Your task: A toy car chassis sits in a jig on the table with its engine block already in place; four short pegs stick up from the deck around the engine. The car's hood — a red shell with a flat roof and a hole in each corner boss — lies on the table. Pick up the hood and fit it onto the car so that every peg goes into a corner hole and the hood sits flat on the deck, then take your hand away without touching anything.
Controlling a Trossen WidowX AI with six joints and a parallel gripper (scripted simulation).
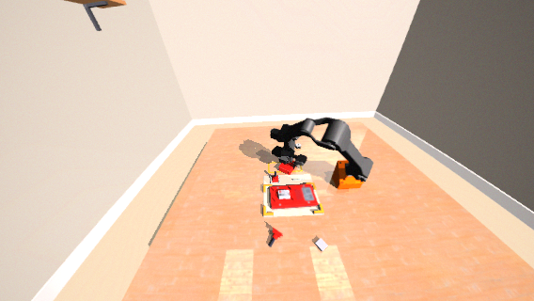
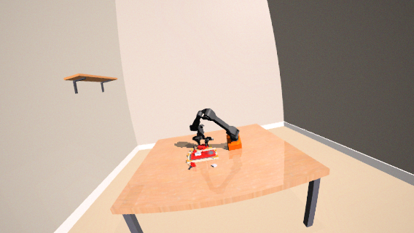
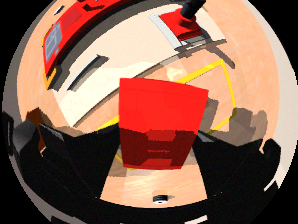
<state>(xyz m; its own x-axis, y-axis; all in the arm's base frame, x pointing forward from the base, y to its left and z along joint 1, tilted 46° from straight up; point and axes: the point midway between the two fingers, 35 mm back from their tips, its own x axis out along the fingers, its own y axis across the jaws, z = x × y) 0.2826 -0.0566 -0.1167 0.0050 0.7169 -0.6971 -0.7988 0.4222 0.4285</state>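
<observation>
The cream jig lies 20 mm ahead of my gripper tip and 180 mm to the left of it. From my gripper tip the other things lie so: white block 60 mm behind, 400 mm to the left, 10 mm below; red hood 10 mm above.
</observation>
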